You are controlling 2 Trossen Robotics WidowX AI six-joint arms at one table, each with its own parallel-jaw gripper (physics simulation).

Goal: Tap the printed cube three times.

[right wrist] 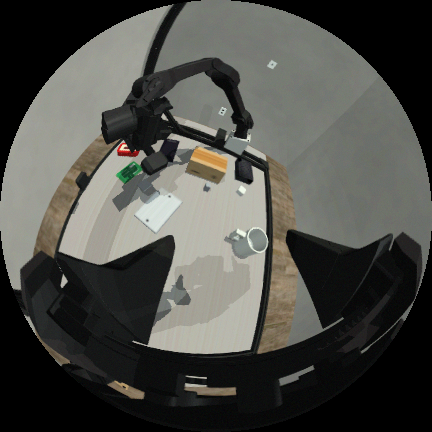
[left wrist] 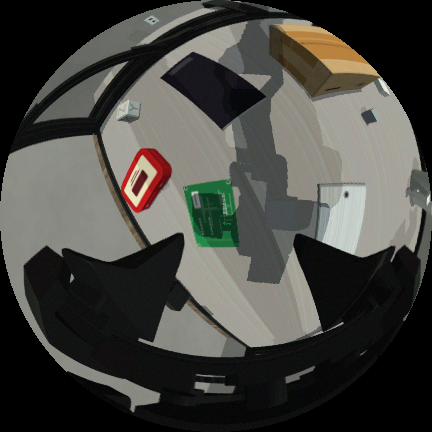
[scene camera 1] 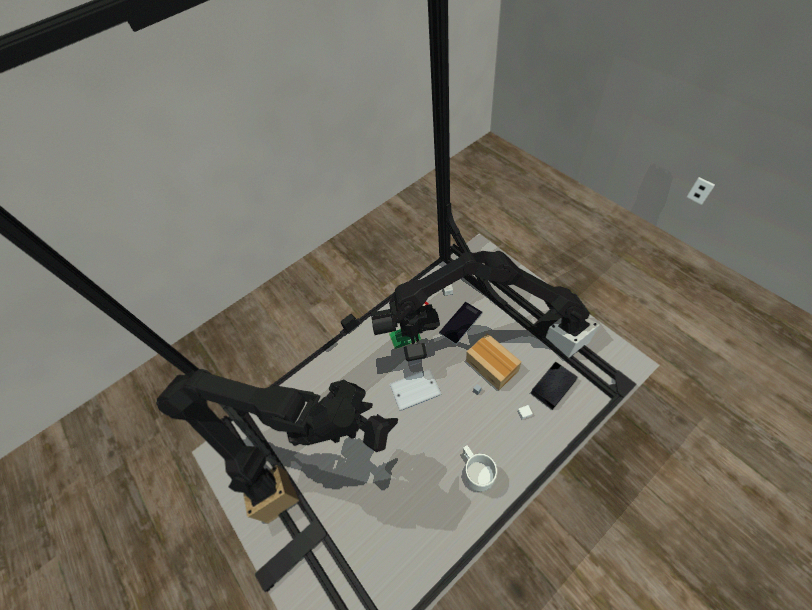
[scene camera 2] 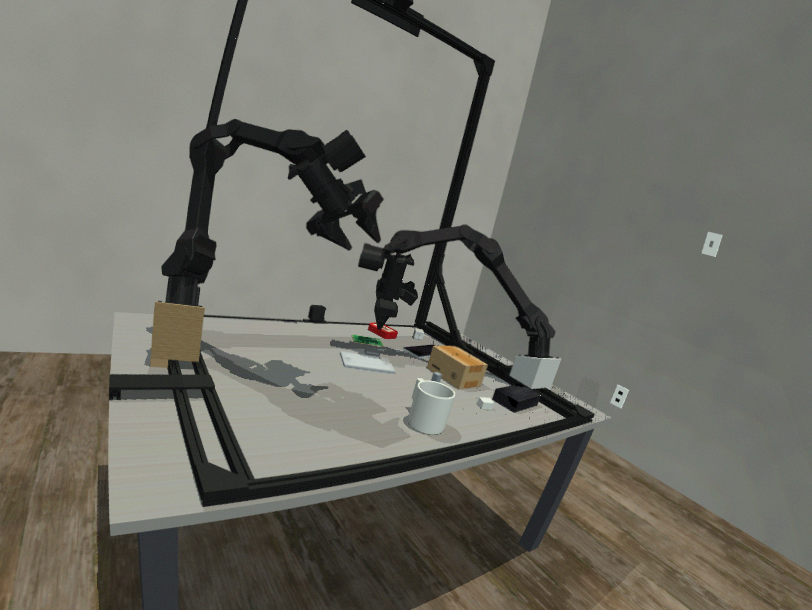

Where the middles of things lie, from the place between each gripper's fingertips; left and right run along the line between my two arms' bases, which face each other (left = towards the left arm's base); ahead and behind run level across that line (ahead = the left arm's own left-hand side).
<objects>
Now: the black tablet (scene camera 1: 466, 316) 370 mm to the left of my right hand, 320 mm below it and 270 mm behind it.
Now: the black tablet 180 mm to the left of my left hand and 80 mm below it.
</objects>
